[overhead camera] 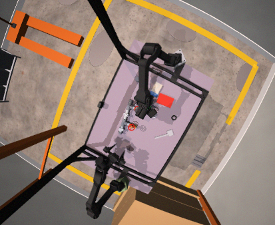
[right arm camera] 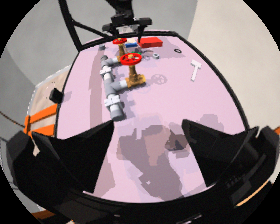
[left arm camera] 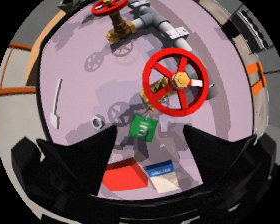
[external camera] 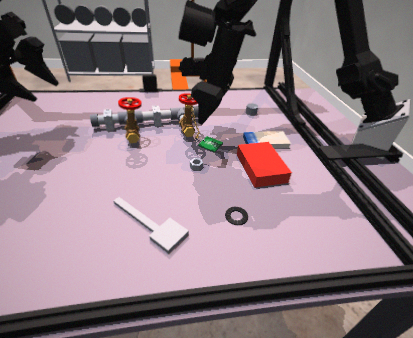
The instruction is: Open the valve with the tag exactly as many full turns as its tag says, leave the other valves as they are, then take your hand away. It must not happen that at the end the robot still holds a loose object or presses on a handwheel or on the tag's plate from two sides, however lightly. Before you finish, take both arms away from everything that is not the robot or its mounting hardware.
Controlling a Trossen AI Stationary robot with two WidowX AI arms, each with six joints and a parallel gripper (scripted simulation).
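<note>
The green tag lies 10 cm below my left hand and 2 cm ahead of it. The rest, counted from my left hand: red block 14 cm ahead, 10 cm to the left, 9 cm below; grey nut 11 cm ahead, 9 cm below, 5 cm to the right; flat grey wrench 26 cm ahead, 16 cm to the right, 10 cm below.
</note>
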